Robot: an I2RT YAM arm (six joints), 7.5 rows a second.
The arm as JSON. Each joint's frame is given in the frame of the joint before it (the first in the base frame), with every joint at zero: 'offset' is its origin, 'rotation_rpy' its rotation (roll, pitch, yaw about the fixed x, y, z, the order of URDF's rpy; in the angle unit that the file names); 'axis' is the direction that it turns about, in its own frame. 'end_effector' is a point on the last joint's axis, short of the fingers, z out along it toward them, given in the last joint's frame.
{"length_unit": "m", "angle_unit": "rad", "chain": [
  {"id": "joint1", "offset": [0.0, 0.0, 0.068], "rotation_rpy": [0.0, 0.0, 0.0], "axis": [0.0, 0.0, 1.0]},
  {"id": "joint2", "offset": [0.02, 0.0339, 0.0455], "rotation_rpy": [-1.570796, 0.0, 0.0], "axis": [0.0, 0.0, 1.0]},
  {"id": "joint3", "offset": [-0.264, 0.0, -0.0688], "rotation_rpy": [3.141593, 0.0, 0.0], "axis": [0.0, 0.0, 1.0]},
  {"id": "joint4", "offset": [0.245, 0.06, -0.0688], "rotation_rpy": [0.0, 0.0, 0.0], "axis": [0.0, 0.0, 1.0]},
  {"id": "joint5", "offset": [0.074, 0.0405, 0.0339], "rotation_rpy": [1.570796, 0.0, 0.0], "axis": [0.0, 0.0, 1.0]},
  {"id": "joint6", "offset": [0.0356, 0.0, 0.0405], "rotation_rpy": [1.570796, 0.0, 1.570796], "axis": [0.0, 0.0, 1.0]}
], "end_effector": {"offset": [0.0, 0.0, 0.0], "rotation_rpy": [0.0, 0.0, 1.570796]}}
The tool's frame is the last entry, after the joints.
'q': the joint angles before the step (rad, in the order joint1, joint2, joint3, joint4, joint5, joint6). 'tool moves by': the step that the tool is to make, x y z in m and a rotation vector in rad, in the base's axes. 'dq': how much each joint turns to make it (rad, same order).
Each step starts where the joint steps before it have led.
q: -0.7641 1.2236 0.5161 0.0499 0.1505 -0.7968
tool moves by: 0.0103 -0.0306 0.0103 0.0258 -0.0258 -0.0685
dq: -0.0570 0.1128 0.1229 -0.0156 -0.0133 0.0362
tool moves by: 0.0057 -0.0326 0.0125 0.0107 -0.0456 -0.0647
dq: -0.0631 0.0937 0.1218 -0.0105 -0.0239 0.0341
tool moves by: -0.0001 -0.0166 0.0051 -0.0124 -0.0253 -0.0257
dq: -0.0356 0.0408 0.0479 0.0179 -0.0152 0.0040
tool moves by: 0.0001 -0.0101 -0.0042 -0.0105 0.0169 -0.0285
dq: -0.0165 0.0405 0.0185 0.0213 0.0213 -0.0092
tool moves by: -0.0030 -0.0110 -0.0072 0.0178 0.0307 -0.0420
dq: -0.0248 0.0450 0.0235 -0.0106 0.0225 -0.0015
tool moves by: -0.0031 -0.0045 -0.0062 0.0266 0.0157 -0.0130
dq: -0.0159 0.0225 0.0066 -0.0149 -0.0036 -0.0001
